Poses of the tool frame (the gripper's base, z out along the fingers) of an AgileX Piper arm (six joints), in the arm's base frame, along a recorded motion.
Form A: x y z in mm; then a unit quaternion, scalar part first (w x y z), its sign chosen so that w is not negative.
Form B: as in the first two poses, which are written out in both.
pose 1, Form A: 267.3, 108.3, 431.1, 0.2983, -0.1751, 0.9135, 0.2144
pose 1, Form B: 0.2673, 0.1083, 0.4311, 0.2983, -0.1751, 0.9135, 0.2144
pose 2, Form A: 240.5, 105.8, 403.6, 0.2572, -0.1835, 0.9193, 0.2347
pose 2, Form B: 0.2405, 0.1058, 0.4036, 0.2572, -0.1835, 0.9193, 0.2347
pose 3, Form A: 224.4, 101.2, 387.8, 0.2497, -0.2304, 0.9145, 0.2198
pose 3, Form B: 0.2244, 0.1012, 0.3878, 0.2497, -0.2304, 0.9145, 0.2198
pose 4, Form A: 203.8, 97.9, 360.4, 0.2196, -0.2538, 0.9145, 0.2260
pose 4, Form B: 0.2038, 0.0979, 0.3604, 0.2196, -0.2538, 0.9145, 0.2260
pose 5, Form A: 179.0, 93.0, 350.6, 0.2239, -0.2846, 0.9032, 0.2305
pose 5, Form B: 0.1790, 0.0930, 0.3506, 0.2239, -0.2846, 0.9032, 0.2305
